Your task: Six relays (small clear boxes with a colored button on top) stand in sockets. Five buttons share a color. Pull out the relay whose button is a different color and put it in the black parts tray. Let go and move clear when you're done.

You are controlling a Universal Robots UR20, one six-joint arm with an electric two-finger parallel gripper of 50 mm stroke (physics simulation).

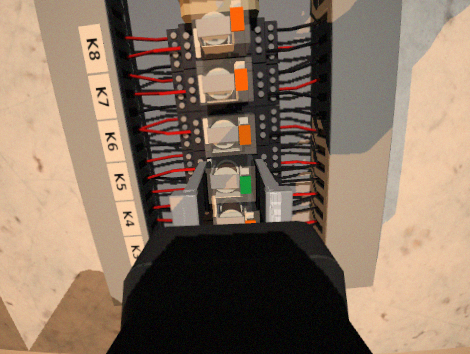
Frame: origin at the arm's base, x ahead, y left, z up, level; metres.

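Seen in the pictures: gripper, between the fingertips: (231, 175).
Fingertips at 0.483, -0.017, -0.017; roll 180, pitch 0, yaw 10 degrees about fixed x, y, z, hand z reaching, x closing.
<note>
A point is followed by its place in that frame, as x, y, z.
The relay with the green button (245, 184) {0.490, -0.012, 0.015} stands in the row, about level with the K5 label. Relays with orange buttons (241, 80) {0.480, 0.041, 0.015} (244, 135) {0.485, 0.015, 0.015} (237, 19) {0.474, 0.068, 0.015} stand further up the row. Another orange-button relay (232, 216) {0.486, -0.033, 0.013} is partly hidden by the gripper body. My gripper (231, 175) {0.483, -0.017, -0.017} is shut on the green-button relay, one finger on its left side and one on its right. The relay appears in line with its neighbours, seated in its socket. The black parts tray does not show.
Wire ducts (77, 125) {0.381, 0.004, -0.012} (352, 200) {0.570, -0.022, -0.011} run along both sides of the row, the left one with labels K8 down to K3. Red and black wires run to the dark sockets. A tan block (220, 9) is at the top end of the row.
</note>
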